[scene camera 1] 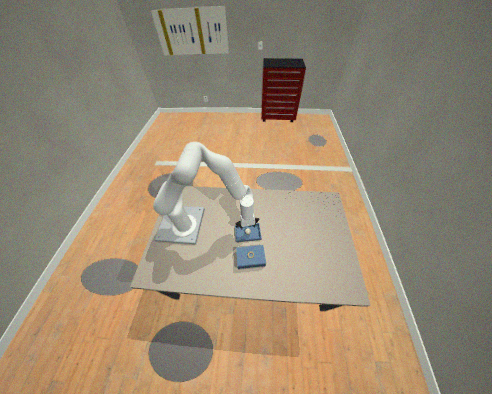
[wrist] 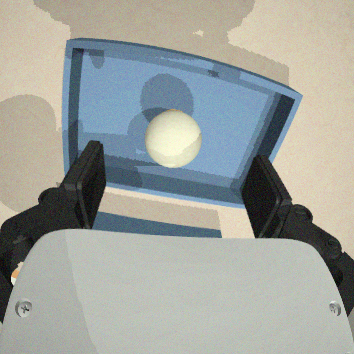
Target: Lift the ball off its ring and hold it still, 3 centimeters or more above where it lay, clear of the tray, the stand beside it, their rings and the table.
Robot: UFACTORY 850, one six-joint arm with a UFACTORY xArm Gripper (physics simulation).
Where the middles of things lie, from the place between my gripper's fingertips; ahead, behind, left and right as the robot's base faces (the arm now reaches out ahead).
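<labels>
The cream ball (wrist: 172, 138) is where I begin: my gripper is 1 cm to the left of it and 5 cm above it. As for the blue stand (wrist: 106, 221), it sits 20 cm to the right of my hand and 3 cm ahead of it, and is 5 cm below it. The blue tray (wrist: 111, 89) is 1 cm to the right of my hand and 7 cm below it.
</labels>
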